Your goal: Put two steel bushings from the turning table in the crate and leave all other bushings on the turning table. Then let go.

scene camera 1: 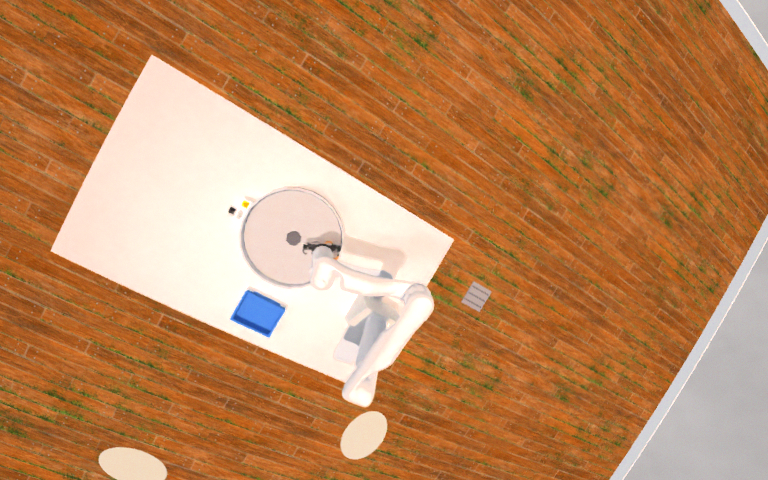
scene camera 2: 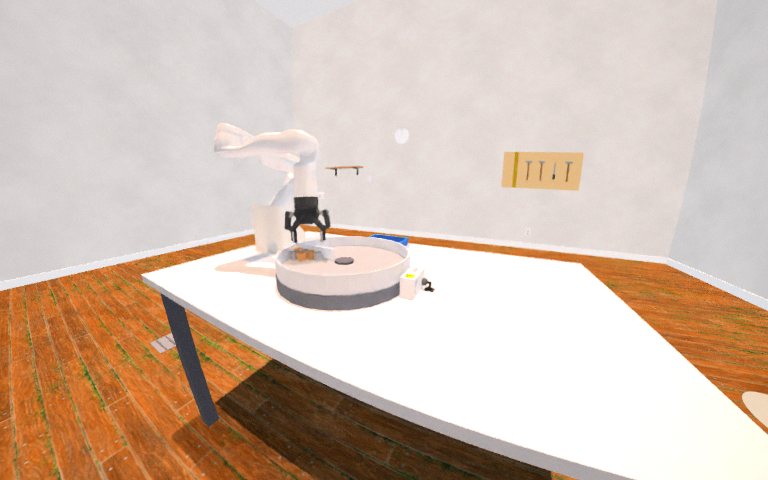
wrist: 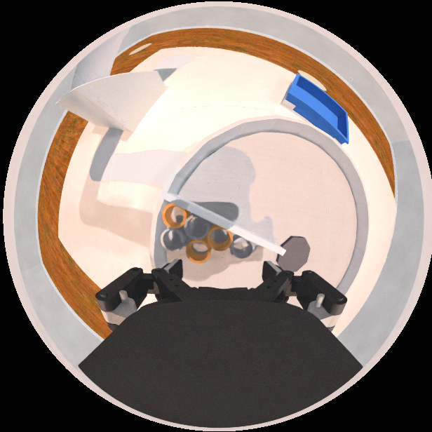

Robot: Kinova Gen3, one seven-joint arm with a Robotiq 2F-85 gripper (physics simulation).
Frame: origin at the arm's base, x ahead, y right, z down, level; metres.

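Where they show: gripper, fingertip midpoint: (scene camera 2: 308, 242); arm's base at its link origin: (scene camera 1: 377, 321) (scene camera 2: 275, 214).
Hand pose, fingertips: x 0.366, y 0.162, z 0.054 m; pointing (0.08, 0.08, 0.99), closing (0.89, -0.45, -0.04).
Each offset is from my fingertips to the top centre of the thing. Level surfaces: height alone.
The round turning table (scene camera 1: 266, 220) (scene camera 2: 339, 280) (wrist: 320, 185) has a raised rim. In the wrist view, three grey steel bushings (wrist: 190, 231) (wrist: 166, 239) (wrist: 234, 248) and three orange bushings (wrist: 164, 218) (wrist: 229, 242) (wrist: 198, 259) stand close together on it, beside a pale bar. My gripper (scene camera 1: 321, 247) (scene camera 2: 309, 237) (wrist: 222, 269) is open and empty, pointing down above the turning table, near the bushings. The blue crate @(dx +0.074, dy -0.418, dz +0.065 m) (scene camera 1: 257, 313) (scene camera 2: 389, 240) (wrist: 320, 111) stands beside the turning table; no bushing shows in it, though its inside is partly hidden in scene camera 2 and the wrist view.
The pale bar (wrist: 225, 223) (scene camera 2: 323, 249) runs from the rim to the dark hub @(dx +0.110, dy -0.044, dz +0.054 m) (scene camera 1: 293, 237) (scene camera 2: 344, 260) (wrist: 294, 253). A white control box @(dx +0.343, dy -0.051, dz +0.057 m) (scene camera 2: 411, 283) with a dark knob stands against the turning table on the white work table @(dz +0.115 m) (scene camera 1: 141, 169) (scene camera 2: 509, 339).
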